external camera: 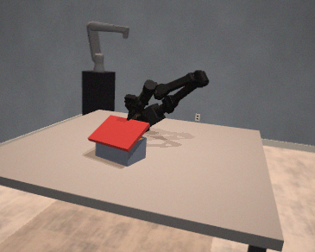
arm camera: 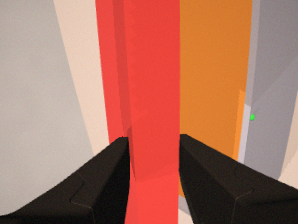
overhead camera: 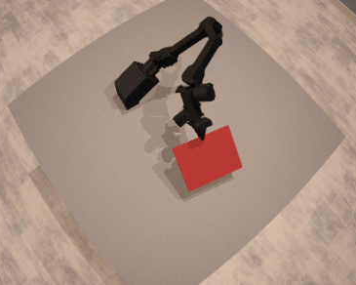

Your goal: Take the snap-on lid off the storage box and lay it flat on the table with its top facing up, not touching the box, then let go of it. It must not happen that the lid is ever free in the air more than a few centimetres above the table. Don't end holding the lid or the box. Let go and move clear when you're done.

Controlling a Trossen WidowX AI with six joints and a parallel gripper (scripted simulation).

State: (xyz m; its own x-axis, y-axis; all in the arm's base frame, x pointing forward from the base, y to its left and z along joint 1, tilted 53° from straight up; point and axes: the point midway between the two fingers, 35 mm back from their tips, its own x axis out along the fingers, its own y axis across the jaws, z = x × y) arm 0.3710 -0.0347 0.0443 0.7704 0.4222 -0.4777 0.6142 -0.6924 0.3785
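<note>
The red lid lies 10 cm ahead of my hand, 6 cm below it and 2 cm to the right of it. Round my hand: storage box: 14 cm below, 8 cm ahead, 1 cm to the right.
</note>
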